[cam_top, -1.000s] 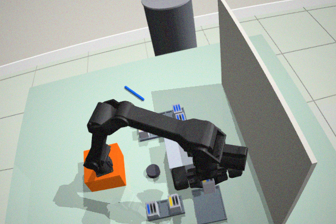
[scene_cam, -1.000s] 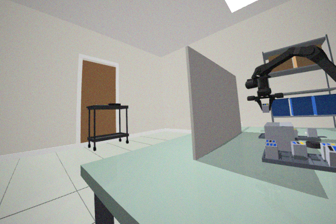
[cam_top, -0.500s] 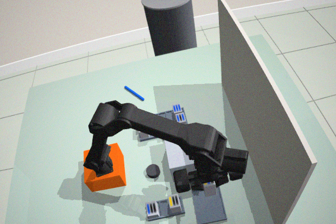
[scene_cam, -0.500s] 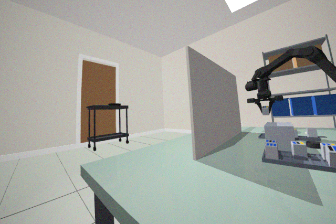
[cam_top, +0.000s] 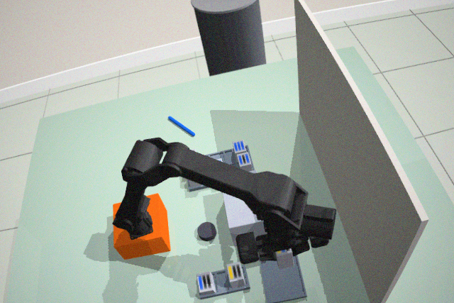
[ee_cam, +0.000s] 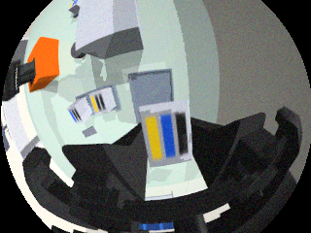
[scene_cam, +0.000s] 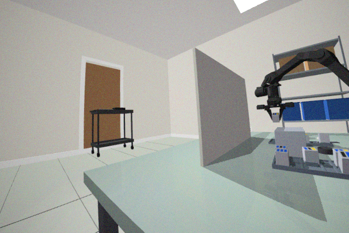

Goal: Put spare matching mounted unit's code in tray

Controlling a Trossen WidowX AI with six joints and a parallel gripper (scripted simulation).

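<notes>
Right now my gripper tip is 1 cm past the dark grey tray and 12 cm above it. Also, from my gripper tip: holder 15 cm behind, 5 cm to the left, 12 cm below; then tall grey block 3 cm behind, 22 cm to the left, 8 cm below; then grey spare 3 cm above.
</notes>
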